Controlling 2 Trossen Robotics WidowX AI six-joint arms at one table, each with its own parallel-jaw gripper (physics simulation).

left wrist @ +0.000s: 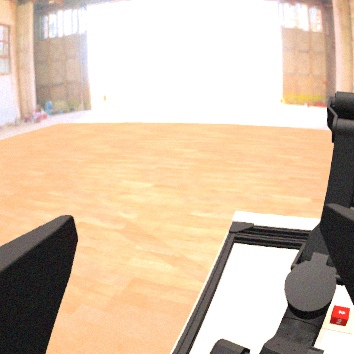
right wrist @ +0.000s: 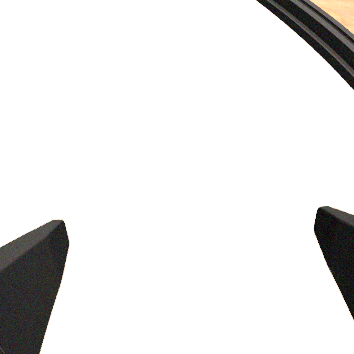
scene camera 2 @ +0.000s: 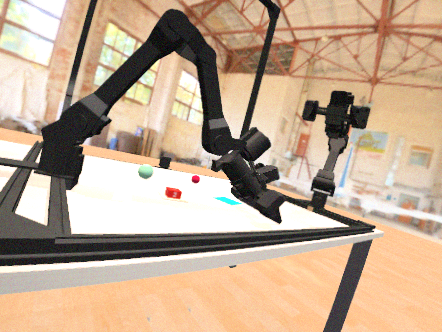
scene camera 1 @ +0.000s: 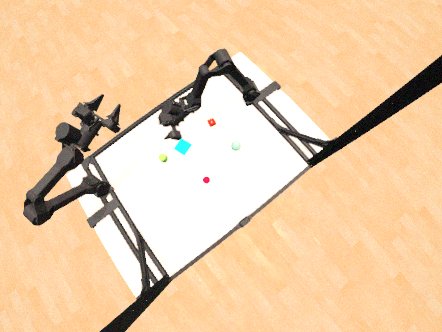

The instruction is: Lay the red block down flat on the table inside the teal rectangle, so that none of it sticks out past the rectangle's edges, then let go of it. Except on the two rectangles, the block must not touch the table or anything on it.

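Places are measured from the left arm's base along level axes (x down, y right, z back), in centimetres.
Where they show: left gripper, fingertip midpoint: [left wrist: 202,223] [scene camera 2: 333,103] [scene camera 1: 111,99]; right gripper, fingertip midpoint: [right wrist: 194,227] [scene camera 2: 270,216] [scene camera 1: 161,131]; left arm's base at its link origin: [scene camera 2: 316,207] [scene camera 1: 104,190]; right arm's base at its link origin: [scene camera 2: 58,173] [scene camera 1: 250,97].
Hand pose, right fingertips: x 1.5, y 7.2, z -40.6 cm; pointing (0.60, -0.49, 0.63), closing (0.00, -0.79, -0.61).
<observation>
Things, the pixels of their centre, and the offset from my right fingertips. "spot": a spot on its surface instead.
- red block at the middle of its body: [left wrist: 339,315] [scene camera 2: 173,193] [scene camera 1: 211,122] dy +20.3, dx -0.6, dz -17.1 cm
- faint cream rectangle at a spot on its surface: [left wrist: 344,328] spot: dy +20.4, dx +0.2, dz -14.3 cm
- teal rectangle at a spot on its surface: [scene camera 2: 228,201] [scene camera 1: 182,144] spot: dy +13.5, dx +0.3, dz +0.4 cm
- green cylinder at the middle of its body: [scene camera 1: 163,158] dy +9.7, dx -1.4, dz +11.5 cm
- mint ball at the middle of its body: [scene camera 2: 145,171] [scene camera 1: 235,145] dy +37.5, dx -1.9, dz -11.8 cm
- crimson ball at the middle of its body: [scene camera 2: 195,179] [scene camera 1: 206,180] dy +33.9, dx -1.2, dz +9.8 cm
The red block [scene camera 1: 212,122] [scene camera 2: 173,193] [left wrist: 340,315] sits on a faint cream rectangle [scene camera 2: 179,200] [left wrist: 344,328]. The teal rectangle [scene camera 1: 183,146] [scene camera 2: 228,201] lies bare on the table, lower left of the block in scene camera 1. My right gripper [scene camera 1: 169,128] [right wrist: 194,227] is open and empty, pointing down above the table beyond the teal rectangle, apart from the block. Its far finger is partly hidden in scene camera 1. Neither block nor teal rectangle shows in the right wrist view. My left gripper [scene camera 1: 111,101] [scene camera 2: 335,114] [left wrist: 202,223] is open and empty, raised high at the table's left end.
A green cylinder [scene camera 1: 163,157] stands near the teal rectangle. A mint ball [scene camera 1: 236,145] [scene camera 2: 145,171] and a crimson ball [scene camera 1: 206,180] [scene camera 2: 195,179] rest on the table. A black rail [scene camera 1: 145,121] [scene camera 2: 200,241] runs along the table edge.
</observation>
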